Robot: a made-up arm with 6 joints. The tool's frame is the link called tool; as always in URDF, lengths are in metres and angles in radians.
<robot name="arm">
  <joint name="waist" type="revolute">
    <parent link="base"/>
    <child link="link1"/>
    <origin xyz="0 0 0.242" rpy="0 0 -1.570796"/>
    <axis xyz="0 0 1"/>
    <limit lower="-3.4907" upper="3.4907" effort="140" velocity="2.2"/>
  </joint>
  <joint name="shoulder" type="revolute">
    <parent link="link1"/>
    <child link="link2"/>
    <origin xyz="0 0 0" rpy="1.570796 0 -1.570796"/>
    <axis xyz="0 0 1"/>
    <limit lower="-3.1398" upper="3.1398" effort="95" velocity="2.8"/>
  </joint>
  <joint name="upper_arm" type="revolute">
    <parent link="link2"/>
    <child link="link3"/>
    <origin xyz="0 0.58 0" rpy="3.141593 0 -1.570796"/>
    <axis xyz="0 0 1"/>
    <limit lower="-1.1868" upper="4.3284" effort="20" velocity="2"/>
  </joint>
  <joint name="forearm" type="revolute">
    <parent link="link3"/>
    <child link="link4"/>
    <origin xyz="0 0 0" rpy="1.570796 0 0"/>
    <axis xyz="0 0 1"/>
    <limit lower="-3.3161" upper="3.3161" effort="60" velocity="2"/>
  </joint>
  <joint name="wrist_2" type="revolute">
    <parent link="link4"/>
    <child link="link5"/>
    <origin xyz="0 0 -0.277" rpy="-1.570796 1.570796 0"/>
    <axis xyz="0 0 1"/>
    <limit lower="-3.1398" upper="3.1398" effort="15" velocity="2.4"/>
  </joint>
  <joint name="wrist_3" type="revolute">
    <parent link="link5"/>
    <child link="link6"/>
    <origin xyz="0 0 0.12" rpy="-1.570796 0 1.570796"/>
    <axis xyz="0 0 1"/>
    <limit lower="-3.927" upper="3.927" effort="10" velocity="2.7"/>
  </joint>
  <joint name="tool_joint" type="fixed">
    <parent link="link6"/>
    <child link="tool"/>
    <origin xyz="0 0 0" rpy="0 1.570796 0"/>
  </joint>
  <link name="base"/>
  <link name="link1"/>
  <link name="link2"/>
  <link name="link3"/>
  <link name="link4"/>
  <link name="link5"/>
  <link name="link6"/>
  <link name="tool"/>
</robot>
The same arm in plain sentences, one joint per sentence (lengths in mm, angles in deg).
The arm has six revolute joints in a row. What follows holds with every joint at zero, and every direction is one of the base frame's.
The first joint sits 242.0 mm along +z from the base frame's origin and rotates about +z, from -200.00 to 200.00 deg.
The second joint sits at the same point as the first joint and rotates about +y, from -179.90 to 179.90 deg.
The third joint sits 580.0 mm along +z from the second joint and rotates about -y, from -68.00 to 248.00 deg.
The fourth joint sits at the same point as the third joint and rotates about -x, from -190.00 to 190.00 deg.
The fifth joint sits 277.0 mm along +x from the fourth joint and rotates about -y, from -179.90 to 179.90 deg.
The sixth joint sits 120.0 mm along -y from the fifth joint and rotates about -x, from -225.00 to 225.00 deg.
The tool frame, which is the frame that the pose is given for, sits at the same point as the sixth joint; its axes are the base frame's turned by roll 0.00, pitch 0.00 and yaw 0.00 deg (as in URDF: about the fixed x, then y, then z).

